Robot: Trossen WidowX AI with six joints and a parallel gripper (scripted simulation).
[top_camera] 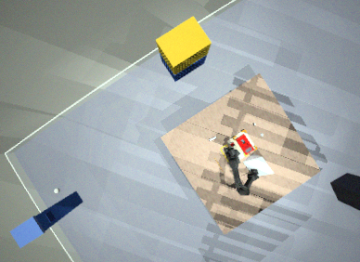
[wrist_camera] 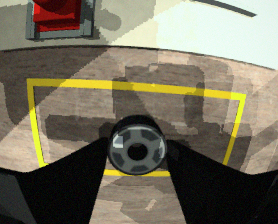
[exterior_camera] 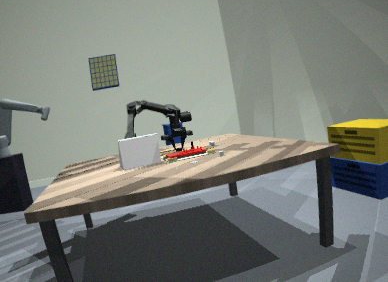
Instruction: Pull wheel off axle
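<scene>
Right now the wheel is right at my gripper tip.
</scene>
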